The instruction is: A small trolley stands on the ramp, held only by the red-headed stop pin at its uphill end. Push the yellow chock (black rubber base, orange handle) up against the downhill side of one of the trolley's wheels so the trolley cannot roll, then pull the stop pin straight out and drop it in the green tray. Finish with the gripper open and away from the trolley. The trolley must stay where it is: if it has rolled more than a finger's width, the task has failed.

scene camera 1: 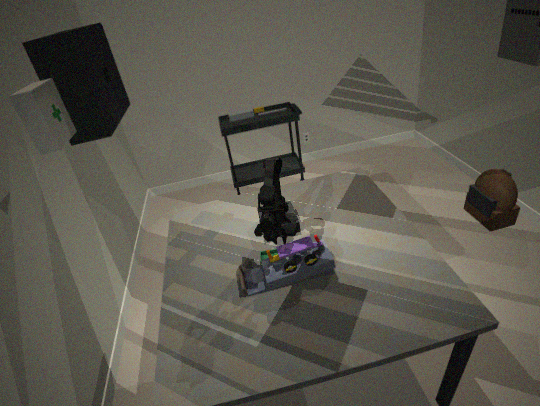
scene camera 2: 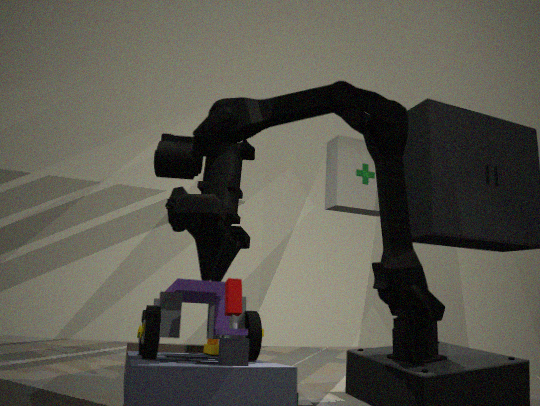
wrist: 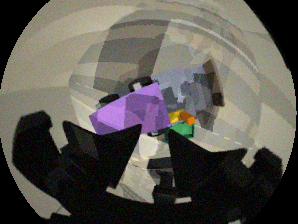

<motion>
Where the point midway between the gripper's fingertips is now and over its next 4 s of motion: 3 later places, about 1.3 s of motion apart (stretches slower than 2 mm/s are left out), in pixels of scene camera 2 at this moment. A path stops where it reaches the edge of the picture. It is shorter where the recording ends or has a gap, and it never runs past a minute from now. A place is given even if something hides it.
The gripper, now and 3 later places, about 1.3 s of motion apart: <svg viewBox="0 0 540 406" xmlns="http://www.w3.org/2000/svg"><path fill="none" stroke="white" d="M210 283L231 256L229 285L233 316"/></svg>
</motion>
